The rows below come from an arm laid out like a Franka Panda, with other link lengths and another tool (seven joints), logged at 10 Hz.
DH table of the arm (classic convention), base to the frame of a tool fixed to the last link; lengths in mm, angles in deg. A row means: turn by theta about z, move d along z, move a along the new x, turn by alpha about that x. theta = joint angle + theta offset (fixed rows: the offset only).
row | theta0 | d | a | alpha
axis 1 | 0 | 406.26 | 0 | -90
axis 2 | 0 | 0 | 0 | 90
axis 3 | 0 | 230.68 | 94.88 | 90
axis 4 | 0 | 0 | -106.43 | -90
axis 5 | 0 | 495.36 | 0 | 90
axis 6 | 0 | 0 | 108.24 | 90
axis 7 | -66.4 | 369.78 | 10.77 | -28.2
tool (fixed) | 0 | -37.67 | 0 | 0
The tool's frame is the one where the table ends.
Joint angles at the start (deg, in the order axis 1, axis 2, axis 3, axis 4, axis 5, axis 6, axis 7):
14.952, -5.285, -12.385, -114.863, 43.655, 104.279, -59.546
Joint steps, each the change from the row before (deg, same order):
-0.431, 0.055, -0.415, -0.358, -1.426, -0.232, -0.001
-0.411, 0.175, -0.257, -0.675, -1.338, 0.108, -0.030
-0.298, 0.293, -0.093, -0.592, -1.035, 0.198, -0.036
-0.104, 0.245, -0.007, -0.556, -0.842, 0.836, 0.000
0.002, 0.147, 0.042, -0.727, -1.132, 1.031, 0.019
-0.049, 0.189, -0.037, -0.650, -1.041, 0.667, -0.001
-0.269, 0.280, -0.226, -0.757, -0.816, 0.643, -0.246
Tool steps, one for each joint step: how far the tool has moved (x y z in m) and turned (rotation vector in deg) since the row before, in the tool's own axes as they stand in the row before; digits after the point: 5 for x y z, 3 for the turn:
-0.01477, -0.00610, -0.00691, 0.749, -1.184, -0.010
-0.01592, -0.00947, -0.00353, 0.864, -1.231, 0.130
-0.01277, -0.00938, -0.00055, 0.835, -0.962, 0.127
-0.01100, -0.00589, 0.00192, 0.327, -1.026, -0.135
-0.01123, -0.00729, 0.00272, 0.481, -1.181, -0.404
-0.01057, -0.00809, 0.00176, 0.633, -0.987, -0.233
-0.01404, -0.00877, 0.00045, 0.459, -0.942, 0.070

